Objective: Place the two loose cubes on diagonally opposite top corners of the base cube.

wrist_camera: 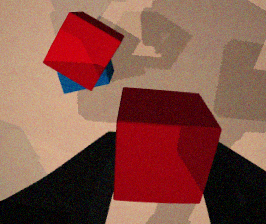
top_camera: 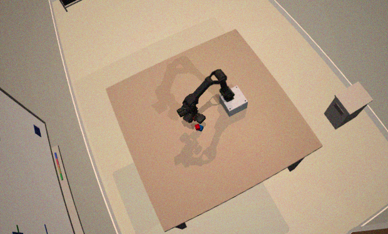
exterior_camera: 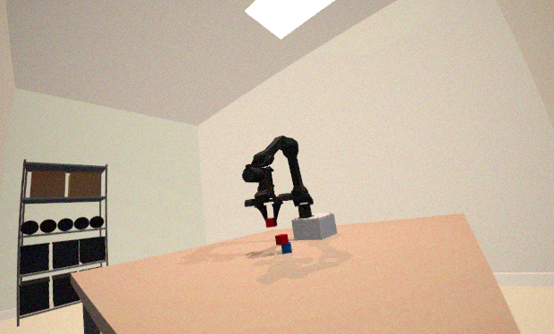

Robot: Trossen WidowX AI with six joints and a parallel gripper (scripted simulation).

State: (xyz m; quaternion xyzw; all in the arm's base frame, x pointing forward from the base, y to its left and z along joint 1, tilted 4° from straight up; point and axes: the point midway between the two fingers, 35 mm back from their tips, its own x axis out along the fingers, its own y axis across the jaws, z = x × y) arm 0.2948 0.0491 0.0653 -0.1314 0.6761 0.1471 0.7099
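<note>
My gripper tip is now 100 mm above the blue base cube, 50 mm to the right of it and 10 mm past it. Round my gripper tip: red cube (right at my gripper tip).
</note>
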